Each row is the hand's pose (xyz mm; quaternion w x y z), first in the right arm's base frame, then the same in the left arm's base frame.
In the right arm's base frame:
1: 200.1 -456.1 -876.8 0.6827 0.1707 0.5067 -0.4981
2: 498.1 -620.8 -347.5 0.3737 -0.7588 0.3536 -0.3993
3: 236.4 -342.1 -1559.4 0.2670 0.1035 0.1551 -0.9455
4: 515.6 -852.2 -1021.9 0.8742 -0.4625 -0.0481 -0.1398
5: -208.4 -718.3 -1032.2 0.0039 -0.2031 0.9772 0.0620
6: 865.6 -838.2 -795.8 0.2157 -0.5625 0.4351 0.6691
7: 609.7 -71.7 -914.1 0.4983 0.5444 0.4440 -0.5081
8: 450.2 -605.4 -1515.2 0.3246 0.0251 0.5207 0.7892
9: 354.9 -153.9 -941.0 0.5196 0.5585 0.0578 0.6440
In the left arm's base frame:
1: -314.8 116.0 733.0 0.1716 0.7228 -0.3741 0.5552
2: -41.2 -111.1 213.7 0.6355 0.6863 -0.1805 -0.3042
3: -696.3 -9.2 1297.8 0.0381 0.8742 0.2844 0.3917
4: -111.8 -346.3 883.3 0.0278 0.7062 -0.6237 -0.3339
5: -35.5 358.1 1083.9 0.8894 -0.0350 -0.2652 0.3706
6: -129.6 -613.8 564.0 0.5896 -0.3008 -0.6635 -0.3486
7: -778.1 -119.6 516.8 0.0454 -0.5455 0.1946 -0.8139
8: -506.4 -292.5 1270.4 0.3006 -0.4712 -0.8166 0.1443
9: -647.2 75.5 648.0 0.4056 0.3508 0.7681 -0.3501

